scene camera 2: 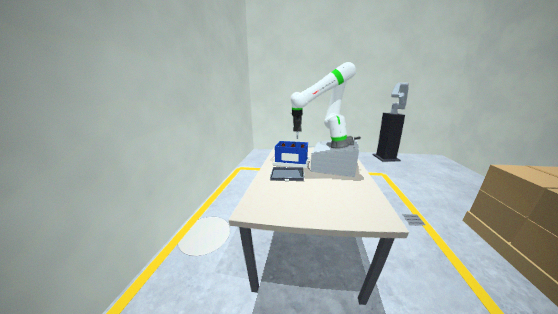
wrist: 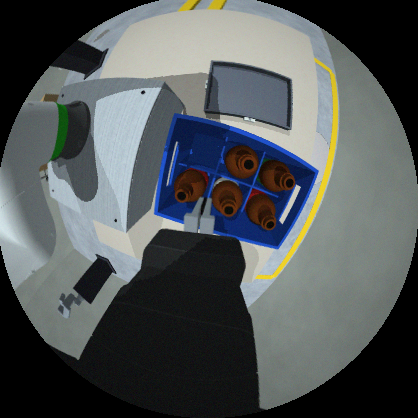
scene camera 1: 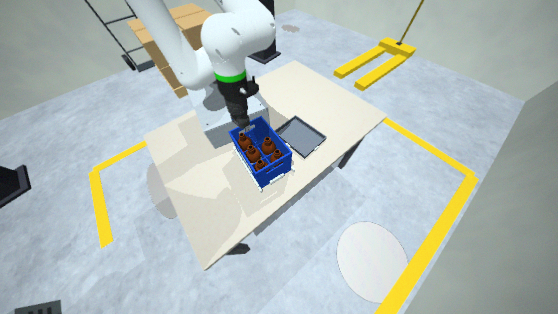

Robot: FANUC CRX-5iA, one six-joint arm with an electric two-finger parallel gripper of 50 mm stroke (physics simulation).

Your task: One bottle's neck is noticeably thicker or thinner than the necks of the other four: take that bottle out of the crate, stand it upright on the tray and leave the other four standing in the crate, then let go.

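Pixels of known places: gripper, fingertip midpoint: (scene camera 2: 297,138) (wrist: 204,205) (scene camera 1: 247,130); arm's base at its link origin: (scene camera 2: 340,145) (wrist: 71,129).
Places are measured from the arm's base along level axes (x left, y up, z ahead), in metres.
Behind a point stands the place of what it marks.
Note:
The blue crate (scene camera 1: 265,179) {y -0.131, x -0.261, z 0.500 m} (scene camera 2: 303,156) {y -0.102, x -0.047, z 0.295 m} (wrist: 245,234) {y -0.042, x -0.265, z 0.411 m} holds several brown bottles standing upright. In the wrist view the near row has a left bottle (wrist: 192,184) {y -0.077, x -0.174, z 0.298 m}, a middle bottle (wrist: 226,196) {y -0.066, x -0.193, z 0.367 m} and a right bottle (wrist: 260,209) {y -0.078, x -0.223, z 0.446 m}. The far row has a middle bottle (wrist: 240,159) {y -0.049, x -0.120, z 0.386 m} and a right bottle (wrist: 274,174) {y -0.077, x -0.144, z 0.465 m}; its left compartment is empty. I cannot tell surely which neck differs. The grey tray (scene camera 1: 302,137) {y -0.198, x 0.096, z 0.460 m} (scene camera 2: 287,174) {y -0.197, x 0.095, z 0.441 m} (wrist: 255,92) {y -0.197, x 0.091, z 0.454 m} is bare. My gripper (scene camera 1: 246,129) {y 0.021, x -0.177, z 0.333 m} (scene camera 2: 297,136) {y 0.021, x -0.177, z 0.333 m} (wrist: 204,205) {y 0.021, x -0.177, z 0.333 m} is shut with nothing between its fingers, pointing down above the crate.
The robot's grey base block (scene camera 1: 225,131) {y -0.100, x -0.204, z 0.149 m} (scene camera 2: 334,160) {y -0.083, x 0.112, z 0.076 m} (wrist: 150,165) {y -0.128, x -0.136, z 0.176 m} stands close beside the crate. The tray lies on the beige table (scene camera 1: 345,107) {y -0.202, x 0.495, z 0.532 m} (scene camera 2: 320,205) {y -0.203, x 0.503, z 0.272 m} (wrist: 165,45) {y -0.202, x 0.354, z 0.158 m} near the crate's other side. Crate walls and dividers surround the bottles.

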